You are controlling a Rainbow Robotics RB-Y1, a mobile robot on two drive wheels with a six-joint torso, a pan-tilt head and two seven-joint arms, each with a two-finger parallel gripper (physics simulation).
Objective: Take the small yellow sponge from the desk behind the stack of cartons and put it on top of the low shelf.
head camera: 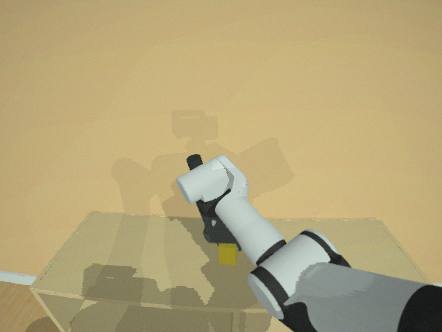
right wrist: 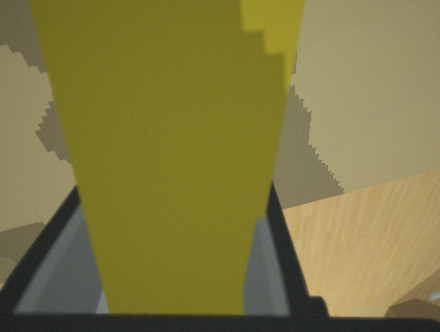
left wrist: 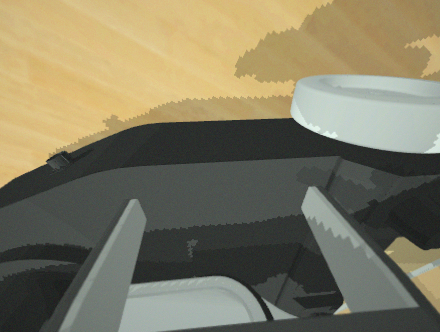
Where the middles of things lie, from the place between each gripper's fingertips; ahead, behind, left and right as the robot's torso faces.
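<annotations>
My right gripper is 10 mm below the small yellow sponge [right wrist: 172, 123] and 10 mm short of it.
My left hand is 440 mm below the small yellow sponge, 480 mm short of it and 530 mm to the left of it.
</annotations>
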